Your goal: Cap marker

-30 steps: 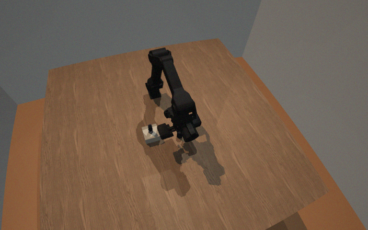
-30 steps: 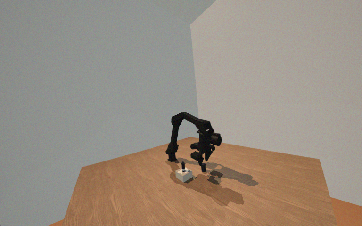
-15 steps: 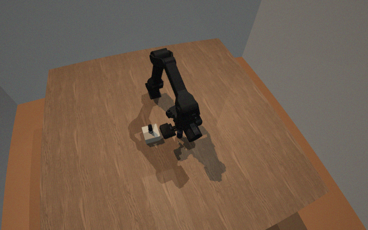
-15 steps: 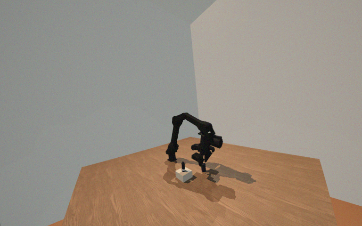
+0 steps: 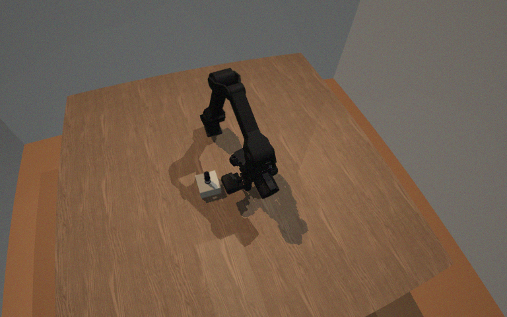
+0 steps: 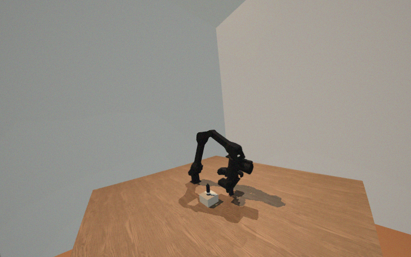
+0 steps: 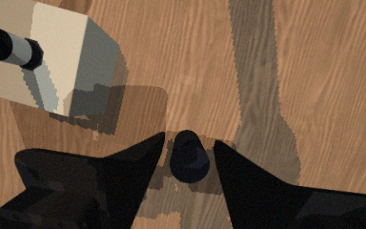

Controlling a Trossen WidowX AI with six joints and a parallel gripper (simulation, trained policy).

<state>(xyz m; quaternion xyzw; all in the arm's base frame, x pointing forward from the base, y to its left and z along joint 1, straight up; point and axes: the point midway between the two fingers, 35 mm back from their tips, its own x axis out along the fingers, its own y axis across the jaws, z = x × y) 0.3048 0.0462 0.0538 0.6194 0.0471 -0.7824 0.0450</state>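
Right now the white holder block is 4 cm behind my gripper tip and 13 cm to the right of it. Round my gripper tip: black cap: 1 cm ahead.
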